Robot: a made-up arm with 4 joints.
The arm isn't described. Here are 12 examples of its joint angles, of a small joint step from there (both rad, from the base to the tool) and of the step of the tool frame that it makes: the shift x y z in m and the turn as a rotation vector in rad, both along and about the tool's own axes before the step.
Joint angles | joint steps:
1: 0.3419 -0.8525 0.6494 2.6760 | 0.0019 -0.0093 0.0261 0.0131
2: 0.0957 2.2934 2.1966 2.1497 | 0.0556 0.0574 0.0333 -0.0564
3: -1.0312 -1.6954 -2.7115 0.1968 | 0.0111 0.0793 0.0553 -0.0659
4: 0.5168 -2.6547 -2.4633 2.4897 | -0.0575 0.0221 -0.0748 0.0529
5: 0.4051 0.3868 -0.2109 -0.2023 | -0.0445 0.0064 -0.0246 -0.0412
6: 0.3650 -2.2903 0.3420 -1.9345 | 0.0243 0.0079 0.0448 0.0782
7: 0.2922 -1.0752 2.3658 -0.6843 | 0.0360 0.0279 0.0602 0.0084
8: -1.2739 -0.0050 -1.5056 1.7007 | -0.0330 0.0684 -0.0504 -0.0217
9: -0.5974 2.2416 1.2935 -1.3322 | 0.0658 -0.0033 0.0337 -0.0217
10: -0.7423 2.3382 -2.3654 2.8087 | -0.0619 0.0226 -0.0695 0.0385
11: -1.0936 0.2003 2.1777 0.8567 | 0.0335 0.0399 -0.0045 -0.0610
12: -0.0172 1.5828 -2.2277 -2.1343 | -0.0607 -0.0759 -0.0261 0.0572
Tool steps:
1: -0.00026 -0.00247 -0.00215 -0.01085 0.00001 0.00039
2: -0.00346 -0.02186 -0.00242 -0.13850 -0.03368 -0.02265
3: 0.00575 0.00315 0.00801 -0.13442 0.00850 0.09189
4: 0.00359 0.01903 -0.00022 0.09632 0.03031 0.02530
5: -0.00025 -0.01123 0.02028 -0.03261 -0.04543 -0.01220
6: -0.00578 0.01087 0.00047 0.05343 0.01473 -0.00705
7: 0.01050 0.00658 0.00989 -0.01951 -0.00085 0.03908
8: -0.01054 0.02019 -0.01306 0.00232 0.02839 0.08053
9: -0.01663 -0.01892 0.01216 -0.09172 0.06284 0.01855
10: -0.00430 0.01479 -0.01579 0.12740 0.07462 -0.01861
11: 0.00114 0.00730 -0.00889 -0.06349 0.04420 0.04771
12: 0.01625 0.01908 0.01244 0.16203 -0.02955 -0.04608
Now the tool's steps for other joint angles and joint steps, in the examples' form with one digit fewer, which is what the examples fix.
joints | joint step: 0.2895 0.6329 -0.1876 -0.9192 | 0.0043 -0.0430 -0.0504 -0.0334
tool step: 0.0129 0.0082 0.0064 0.0131 -0.0543 0.0147
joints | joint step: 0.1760 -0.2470 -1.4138 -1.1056 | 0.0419 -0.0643 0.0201 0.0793
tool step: -0.0052 0.0277 -0.0182 0.1328 0.0214 0.0138
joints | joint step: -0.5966 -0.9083 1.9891 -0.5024 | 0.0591 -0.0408 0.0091 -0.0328
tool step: 0.0172 0.0026 0.0172 -0.0147 -0.0582 -0.0144
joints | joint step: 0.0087 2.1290 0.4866 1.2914 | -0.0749 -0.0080 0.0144 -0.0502
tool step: 0.0071 -0.0099 0.0126 0.0054 0.0221 -0.0148
